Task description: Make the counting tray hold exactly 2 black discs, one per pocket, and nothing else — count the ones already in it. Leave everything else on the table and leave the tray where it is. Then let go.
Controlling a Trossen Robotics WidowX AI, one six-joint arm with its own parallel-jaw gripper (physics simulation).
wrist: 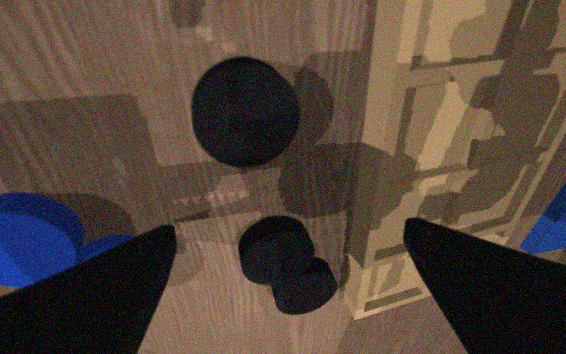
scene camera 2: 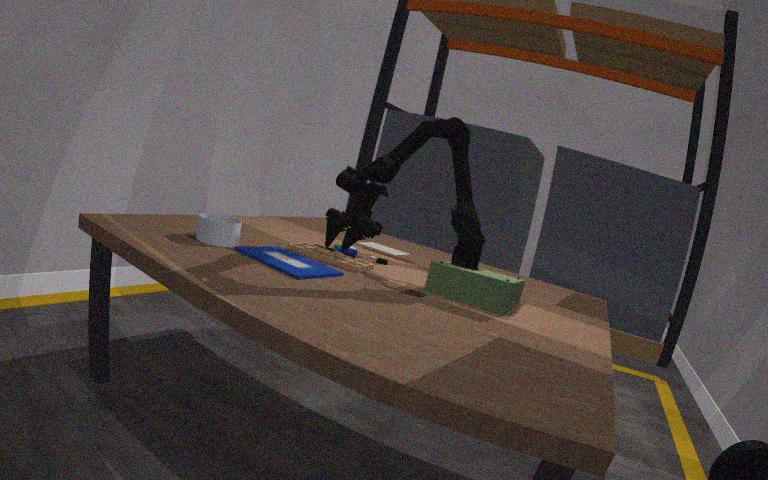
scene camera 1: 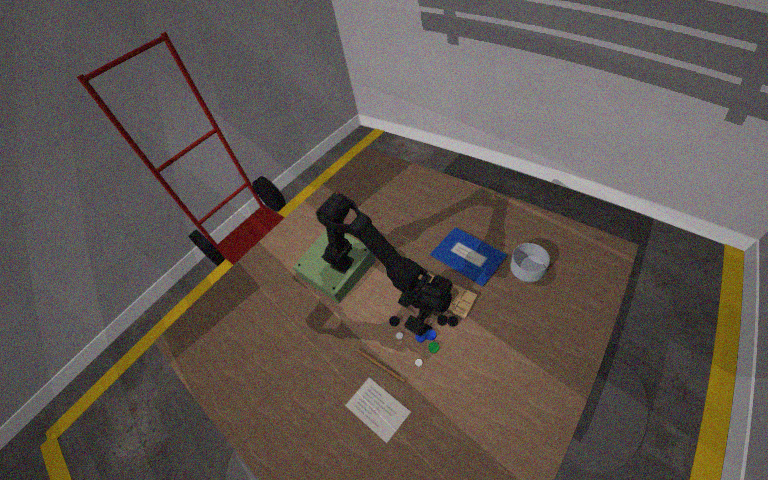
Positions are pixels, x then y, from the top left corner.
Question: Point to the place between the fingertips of the gripper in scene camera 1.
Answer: At 438, 315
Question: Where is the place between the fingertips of the gripper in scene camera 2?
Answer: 334, 249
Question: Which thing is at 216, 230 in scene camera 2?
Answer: A bowl.
